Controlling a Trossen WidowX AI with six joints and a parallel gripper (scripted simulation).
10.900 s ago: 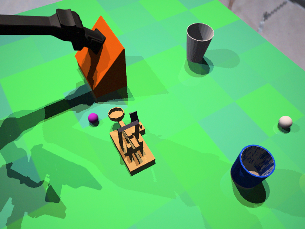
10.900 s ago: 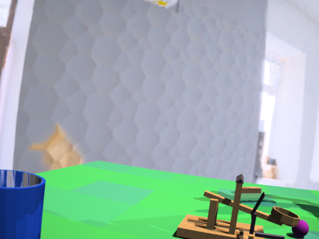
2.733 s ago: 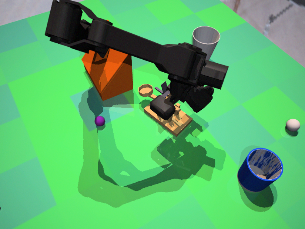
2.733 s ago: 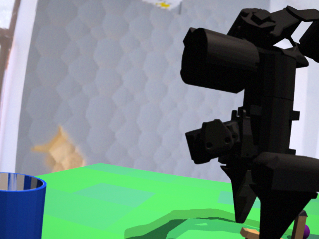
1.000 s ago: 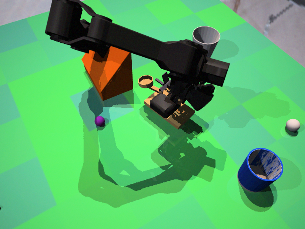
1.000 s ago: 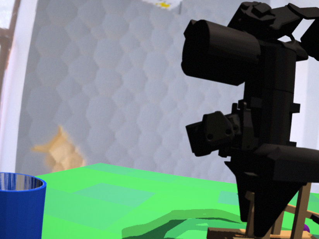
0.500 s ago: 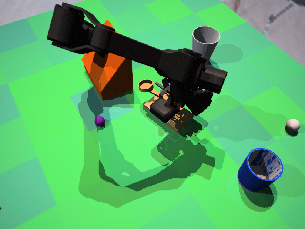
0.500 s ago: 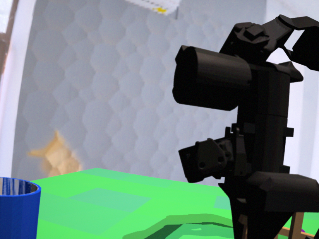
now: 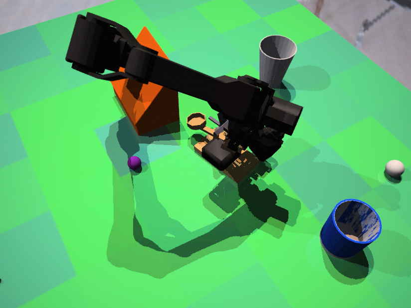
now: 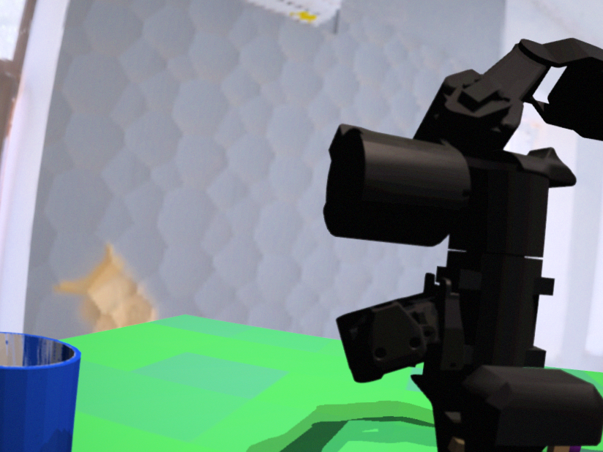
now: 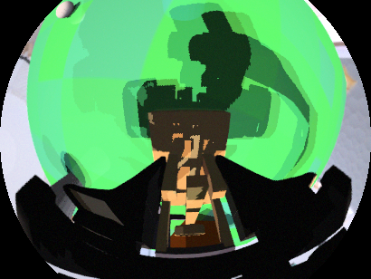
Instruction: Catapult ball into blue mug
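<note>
My gripper tip is now 120 mm past the purple ball, 200 mm to the left of it and 20 mm above it. The rest, counted from my gripper tip: wooden catapult (60 mm behind, 20 mm above); then grey cup (170 mm behind, 250 mm to the left); then blue mug (270 mm ahead, 70 mm to the left).
</note>
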